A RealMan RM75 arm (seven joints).
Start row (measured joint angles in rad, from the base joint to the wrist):
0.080 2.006 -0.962 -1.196 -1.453 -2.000 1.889
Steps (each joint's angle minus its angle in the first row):
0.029 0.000 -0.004 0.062 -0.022 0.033 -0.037
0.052 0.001 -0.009 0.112 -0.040 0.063 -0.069
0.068 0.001 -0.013 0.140 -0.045 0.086 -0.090
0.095 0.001 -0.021 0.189 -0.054 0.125 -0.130
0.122 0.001 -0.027 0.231 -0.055 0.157 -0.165
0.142 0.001 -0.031 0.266 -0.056 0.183 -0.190
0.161 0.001 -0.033 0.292 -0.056 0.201 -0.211
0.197 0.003 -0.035 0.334 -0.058 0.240 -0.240
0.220 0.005 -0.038 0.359 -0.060 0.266 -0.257
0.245 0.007 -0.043 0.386 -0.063 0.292 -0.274
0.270 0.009 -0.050 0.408 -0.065 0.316 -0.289
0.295 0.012 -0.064 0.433 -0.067 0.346 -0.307
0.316 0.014 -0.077 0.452 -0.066 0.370 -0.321
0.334 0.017 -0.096 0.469 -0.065 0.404 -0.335
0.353 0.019 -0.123 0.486 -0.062 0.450 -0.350
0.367 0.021 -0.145 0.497 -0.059 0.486 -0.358
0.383 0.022 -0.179 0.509 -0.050 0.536 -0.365
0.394 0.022 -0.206 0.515 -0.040 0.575 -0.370
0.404 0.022 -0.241 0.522 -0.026 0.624 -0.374
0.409 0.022 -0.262 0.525 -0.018 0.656 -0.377
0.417 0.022 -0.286 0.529 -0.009 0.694 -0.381
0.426 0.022 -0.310 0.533 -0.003 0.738 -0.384
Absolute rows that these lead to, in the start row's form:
0.109 2.006 -0.966 -1.134 -1.475 -1.967 1.852
0.132 2.007 -0.971 -1.084 -1.493 -1.937 1.820
0.148 2.007 -0.975 -1.056 -1.498 -1.914 1.799
0.175 2.007 -0.983 -1.007 -1.507 -1.875 1.759
0.202 2.007 -0.989 -0.965 -1.508 -1.843 1.724
0.222 2.007 -0.993 -0.930 -1.509 -1.817 1.699
0.241 2.007 -0.995 -0.904 -1.509 -1.799 1.678
0.277 2.009 -0.997 -0.862 -1.511 -1.760 1.649
0.300 2.011 -1.000 -0.837 -1.513 -1.734 1.632
0.325 2.013 -1.005 -0.810 -1.516 -1.708 1.615
0.350 2.015 -1.012 -0.788 -1.518 -1.684 1.600
0.375 2.018 -1.026 -0.763 -1.520 -1.654 1.582
0.396 2.020 -1.039 -0.744 -1.519 -1.630 1.568
0.414 2.023 -1.058 -0.727 -1.518 -1.596 1.554
0.433 2.025 -1.085 -0.710 -1.515 -1.550 1.539
0.447 2.027 -1.107 -0.699 -1.512 -1.514 1.531
0.463 2.028 -1.141 -0.687 -1.503 -1.464 1.524
0.474 2.028 -1.168 -0.681 -1.493 -1.425 1.519
0.484 2.028 -1.203 -0.674 -1.479 -1.376 1.515
0.489 2.028 -1.224 -0.671 -1.471 -1.344 1.512
0.497 2.028 -1.248 -0.667 -1.462 -1.306 1.508
0.506 2.028 -1.272 -0.663 -1.456 -1.262 1.505

